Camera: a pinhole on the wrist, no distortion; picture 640 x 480 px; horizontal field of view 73.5 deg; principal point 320.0 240.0 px. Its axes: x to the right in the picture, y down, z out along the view. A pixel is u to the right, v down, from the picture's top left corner.
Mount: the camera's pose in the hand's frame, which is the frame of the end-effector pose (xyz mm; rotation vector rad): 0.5 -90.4 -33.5 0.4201 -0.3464 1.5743
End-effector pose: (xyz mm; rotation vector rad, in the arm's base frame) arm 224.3 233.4 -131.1 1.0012 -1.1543 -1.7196
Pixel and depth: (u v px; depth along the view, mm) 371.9 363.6 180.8
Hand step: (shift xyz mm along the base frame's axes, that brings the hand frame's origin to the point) -142.3 119.6 -106.1
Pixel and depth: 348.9 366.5 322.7
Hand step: -259.3 207.2 -131.5
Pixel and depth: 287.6 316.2 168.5
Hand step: -129.2 96.5 -139.9
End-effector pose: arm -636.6 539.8 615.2 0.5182 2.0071 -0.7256
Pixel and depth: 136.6 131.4 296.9
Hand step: -150.1 -353.8 -53.6
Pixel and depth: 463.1 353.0 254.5
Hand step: 87.7 -261.8 -9.4
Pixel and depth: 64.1 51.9 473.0
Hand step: -304.3 -552.7 -150.4
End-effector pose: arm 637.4 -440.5 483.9 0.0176 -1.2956 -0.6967
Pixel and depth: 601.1 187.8 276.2
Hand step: -281.2 39.7 105.0
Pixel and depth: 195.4 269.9 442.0
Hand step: -452.8 -218.5 -72.5
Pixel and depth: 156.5 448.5 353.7
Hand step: -387.1 -153.1 -211.0
